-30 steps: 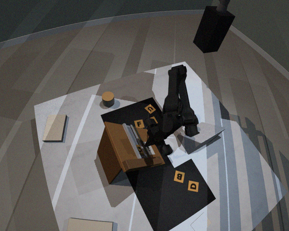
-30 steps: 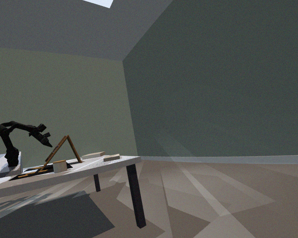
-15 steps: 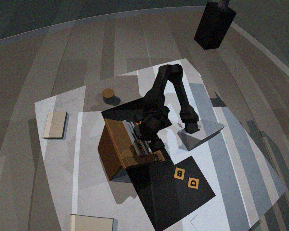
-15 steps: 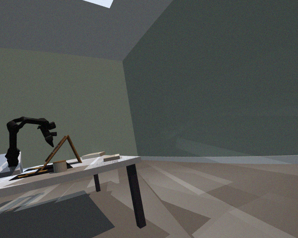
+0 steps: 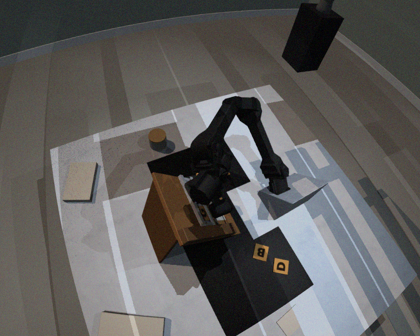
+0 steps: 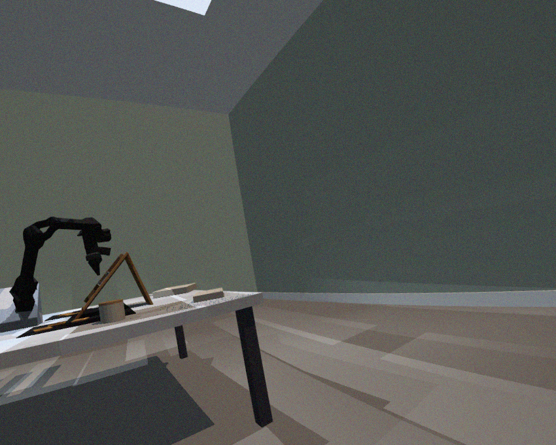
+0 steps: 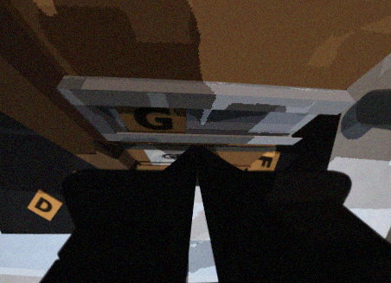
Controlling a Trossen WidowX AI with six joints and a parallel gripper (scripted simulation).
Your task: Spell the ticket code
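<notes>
The g tile is 40 mm to the left of my gripper tip, 20 mm below it and 20 mm ahead of it. Round my gripper tip: black mat 180 mm below, 110 mm behind, 60 mm to the left; white ticket 100 mm below, 50 mm behind, 20 mm to the left; f tile 170 mm below, 160 mm to the right, 80 mm behind.
</notes>
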